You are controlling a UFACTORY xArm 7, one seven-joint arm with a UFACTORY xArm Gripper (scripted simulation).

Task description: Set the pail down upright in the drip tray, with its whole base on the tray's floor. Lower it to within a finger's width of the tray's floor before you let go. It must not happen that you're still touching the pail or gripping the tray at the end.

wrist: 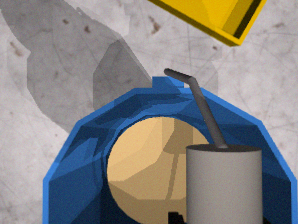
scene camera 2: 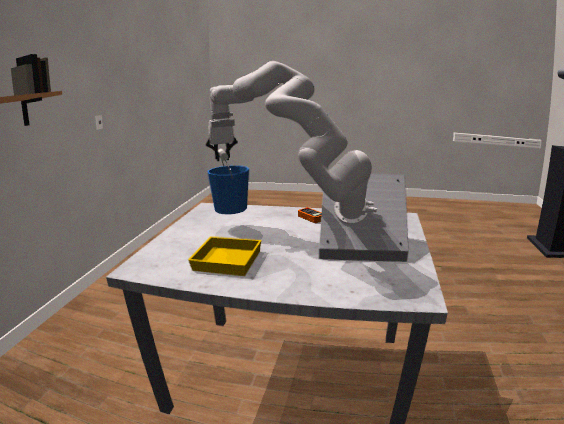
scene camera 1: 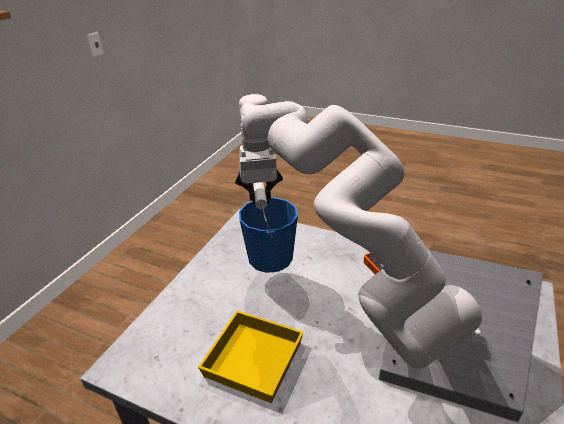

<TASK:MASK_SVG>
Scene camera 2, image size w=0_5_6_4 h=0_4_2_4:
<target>pail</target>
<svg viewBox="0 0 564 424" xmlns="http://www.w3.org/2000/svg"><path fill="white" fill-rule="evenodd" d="M219 149L218 152L223 166L207 171L215 212L226 215L241 213L247 209L249 168L245 166L229 166L227 163L228 154Z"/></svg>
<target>yellow drip tray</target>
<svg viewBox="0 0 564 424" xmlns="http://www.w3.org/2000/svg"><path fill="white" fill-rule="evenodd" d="M188 261L192 271L245 276L260 253L261 240L210 237Z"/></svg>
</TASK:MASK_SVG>
